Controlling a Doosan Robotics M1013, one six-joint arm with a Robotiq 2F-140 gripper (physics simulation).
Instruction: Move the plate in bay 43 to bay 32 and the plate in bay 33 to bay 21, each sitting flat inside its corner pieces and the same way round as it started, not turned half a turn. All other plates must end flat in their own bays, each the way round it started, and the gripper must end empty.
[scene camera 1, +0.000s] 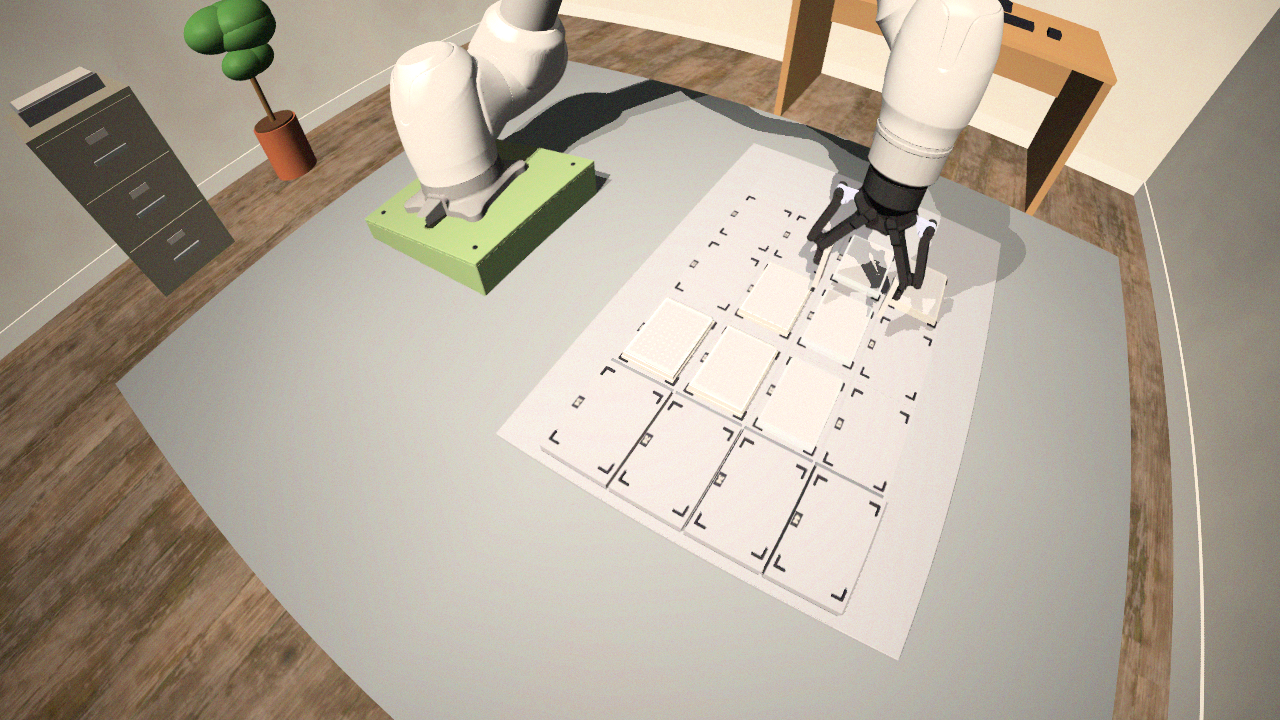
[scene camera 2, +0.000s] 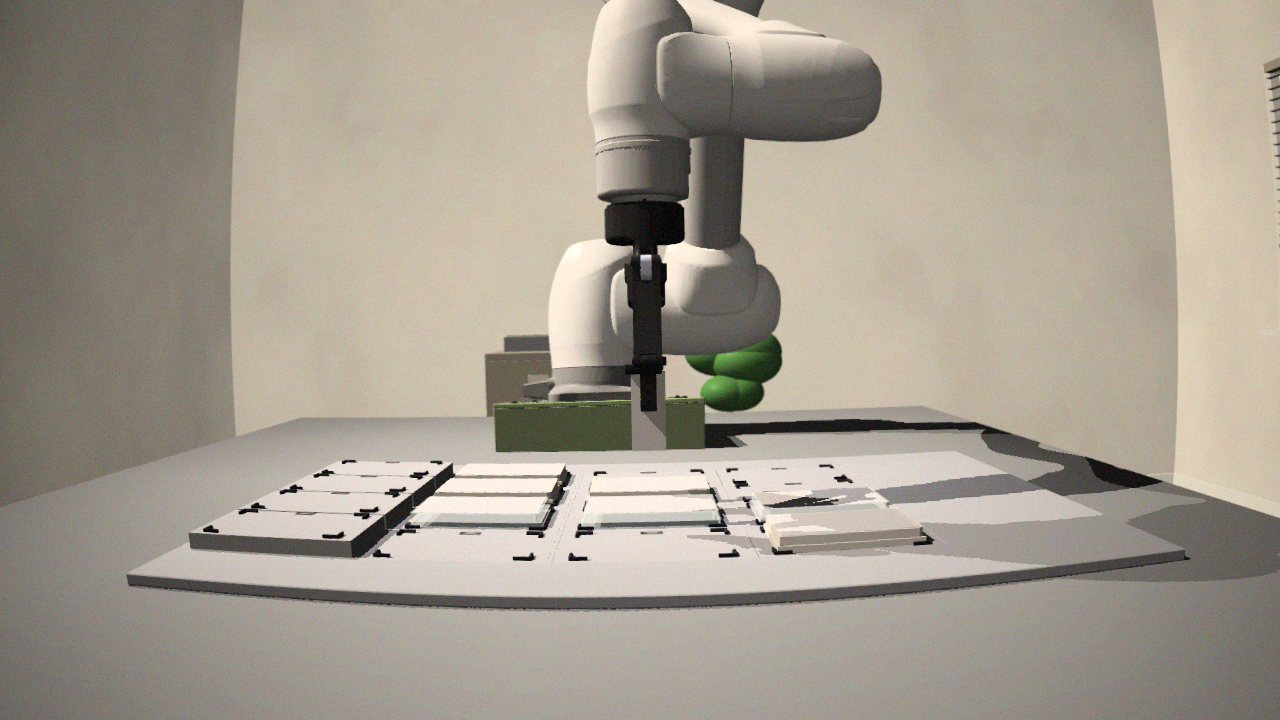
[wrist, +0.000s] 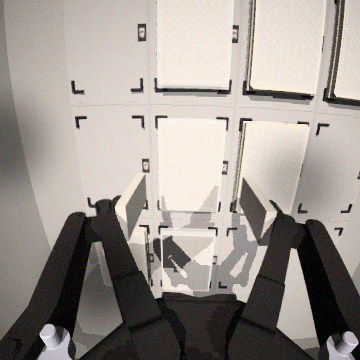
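Seen in the pictures: gripper, fingertip midpoint: (scene camera 1: 849, 295) (scene camera 2: 648, 441) (wrist: 192, 187); arm's base, origin of the base link: (scene camera 1: 466, 188) (scene camera 2: 597, 400).
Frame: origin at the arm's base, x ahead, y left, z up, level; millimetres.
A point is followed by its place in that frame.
My gripper (scene camera 1: 854, 286) @(z 21, x 704, y -49 mm) (scene camera 2: 648, 429) @(z 21, x 704, y -49 mm) (wrist: 192, 187) @(z 21, x 704, y -49 mm) is open and empty, hanging above bay 32. Its pads stand apart on either side of the plate in bay 32 (scene camera 1: 838, 322) @(z -38, x 705, y -50 mm) (scene camera 2: 651, 512) @(z -39, x 744, y -55 mm) (wrist: 191, 160) @(z -38, x 703, y -60 mm) in the wrist view. That plate is white and looks flat inside its corner pieces. Bay 43 (scene camera 1: 859, 438) @(z -53, x 769, y -234 mm) (scene camera 2: 447, 546) @(z -53, x 783, y -241 mm) (wrist: 105, 55) @(z -53, x 785, y -205 mm) holds no plate. The white plate in bay 33 (scene camera 1: 798, 402) @(z -38, x 671, y -217 mm) (scene camera 2: 478, 512) @(z -38, x 712, y -212 mm) (wrist: 194, 45) @(z -38, x 679, y -191 mm) lies flat in its corners. Bay 21 (scene camera 1: 802, 243) @(z -53, x 618, y 129 mm) holds no plate; finger shadows partly cover it in the wrist view. Which way round the plates sit cannot be told.
Below the gripper are a clear-edged plate in bay 31 (scene camera 1: 863, 268) @(z -38, x 733, y 94 mm) (wrist: 187, 285) @(z -38, x 742, y 161 mm) and a cream plate in bay 41 (scene camera 1: 926, 291) @(z -38, x 852, y 86 mm) (scene camera 2: 845, 528) @(z -38, x 868, y 84 mm). Other plates stand in bays 22 (scene camera 1: 775, 297) @(z -38, x 598, y -38 mm) (wrist: 275, 160) @(z -38, x 595, y -44 mm), 23 (scene camera 1: 732, 369) @(z -38, x 569, y -197 mm) and 13 (scene camera 1: 667, 340) @(z -38, x 467, y -182 mm). The row-four bays (scene camera 1: 823, 550) @(z -38, x 748, y -410 mm) are raised.
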